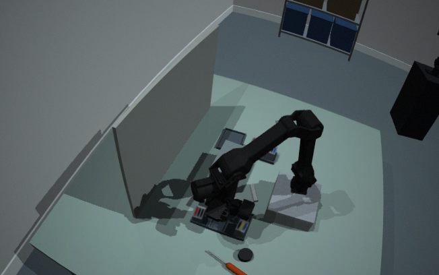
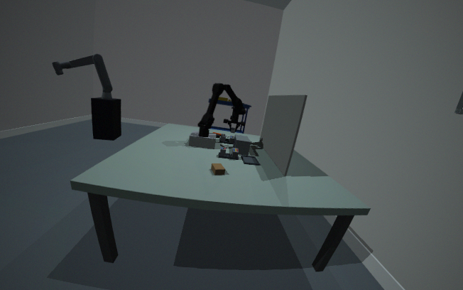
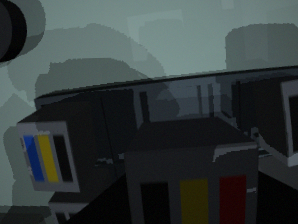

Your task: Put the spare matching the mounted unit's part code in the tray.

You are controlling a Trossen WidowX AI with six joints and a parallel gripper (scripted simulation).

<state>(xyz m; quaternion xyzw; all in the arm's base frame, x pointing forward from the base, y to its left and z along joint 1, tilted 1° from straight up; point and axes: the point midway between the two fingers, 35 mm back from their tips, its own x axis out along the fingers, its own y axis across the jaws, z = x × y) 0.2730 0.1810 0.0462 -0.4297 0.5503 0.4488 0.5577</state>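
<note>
The tray is 43 cm to the right of my gripper tip, 8 cm below it and 1 cm ahead of it. From my gripper tip the other things lie so: black puck (11 cm to the left, 11 cm behind, 7 cm below); then tall grey panel (30 cm to the right, 23 cm ahead, 14 cm above); then mounted unit (24 cm to the right, 3 cm below, 1 cm ahead).
</note>
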